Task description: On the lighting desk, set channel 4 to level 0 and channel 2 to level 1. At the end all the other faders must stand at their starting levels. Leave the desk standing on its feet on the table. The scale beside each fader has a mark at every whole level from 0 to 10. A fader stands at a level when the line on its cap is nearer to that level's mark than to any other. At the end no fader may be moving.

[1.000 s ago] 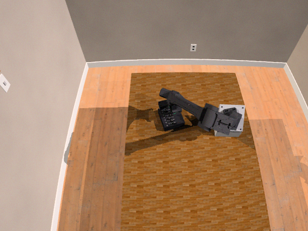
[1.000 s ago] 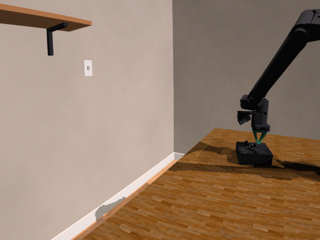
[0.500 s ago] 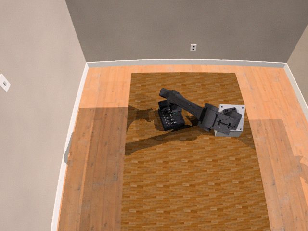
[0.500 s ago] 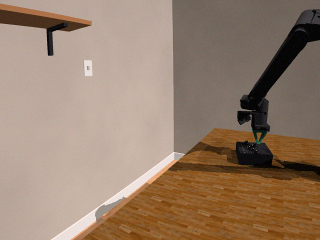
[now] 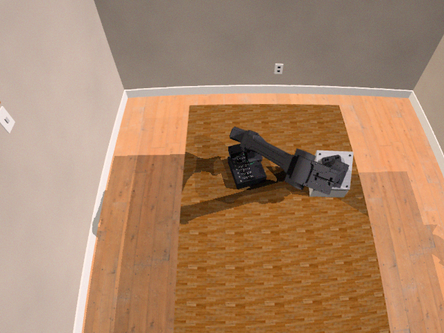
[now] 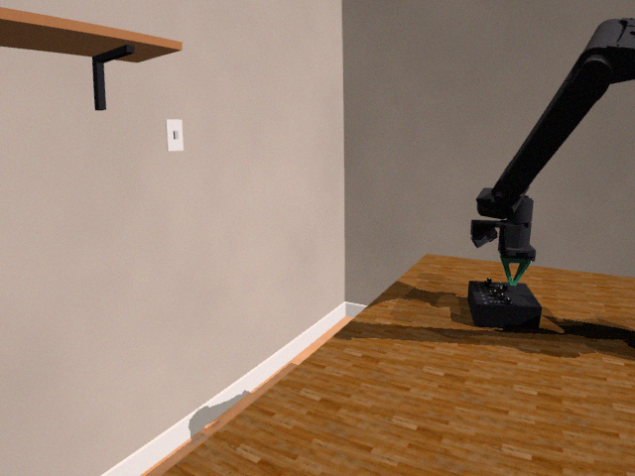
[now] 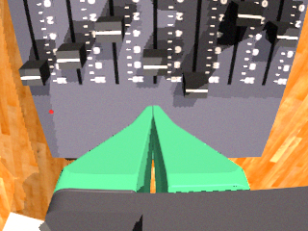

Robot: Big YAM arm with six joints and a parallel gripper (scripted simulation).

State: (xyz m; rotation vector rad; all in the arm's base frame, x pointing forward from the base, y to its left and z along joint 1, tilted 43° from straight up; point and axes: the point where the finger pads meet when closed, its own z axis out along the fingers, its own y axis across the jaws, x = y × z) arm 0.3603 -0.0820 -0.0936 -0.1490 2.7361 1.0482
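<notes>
The channel 4 fader cap is 30 mm ahead of my hand and 20 mm below it. From my hand the other things lie so: channel 5 fader cap (40 mm ahead, 30 mm to the left, 20 mm below); then channel 6 fader cap (20 mm ahead, 50 mm to the left, 20 mm below); then channel 3 cap (20 mm ahead, 20 mm to the right, 20 mm below).
</notes>
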